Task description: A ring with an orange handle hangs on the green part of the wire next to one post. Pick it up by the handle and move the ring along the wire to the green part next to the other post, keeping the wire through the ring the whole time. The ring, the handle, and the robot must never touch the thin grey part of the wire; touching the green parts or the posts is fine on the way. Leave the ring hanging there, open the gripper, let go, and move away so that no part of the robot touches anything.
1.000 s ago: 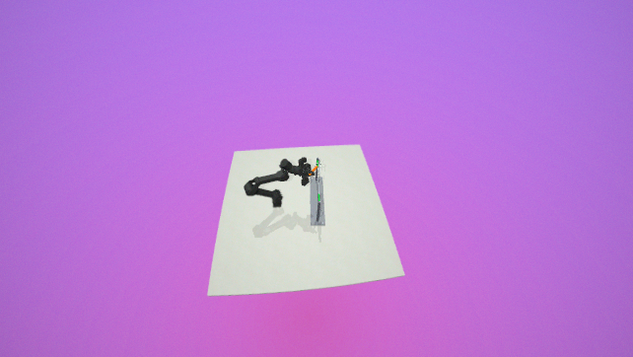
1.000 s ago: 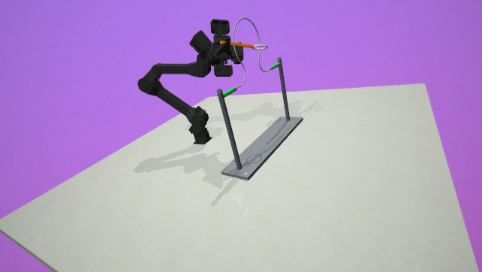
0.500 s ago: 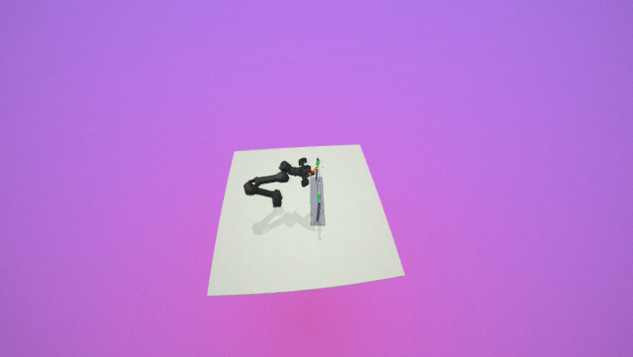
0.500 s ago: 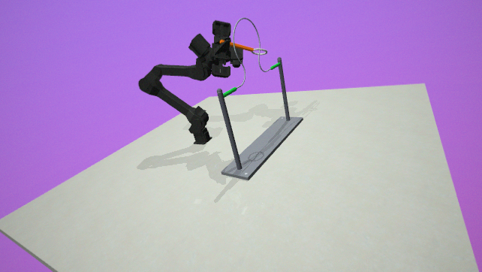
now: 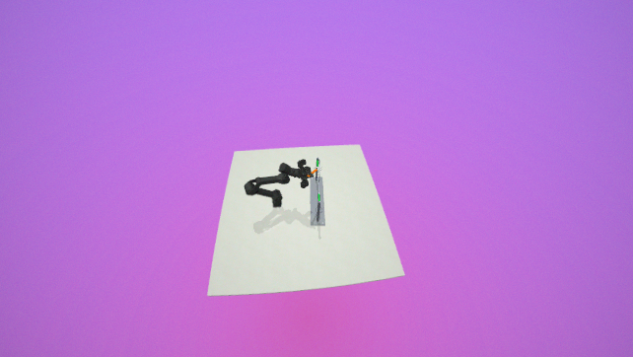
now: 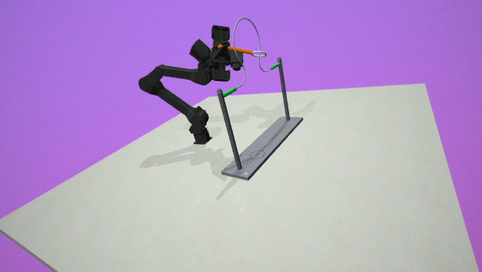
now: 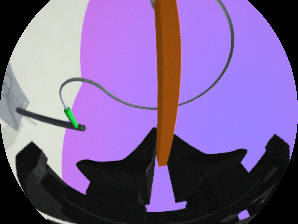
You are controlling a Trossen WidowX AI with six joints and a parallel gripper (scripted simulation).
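My gripper tip is now 8 cm to the right of the ring with orange handle, 4 cm above it and 2 cm short of it.
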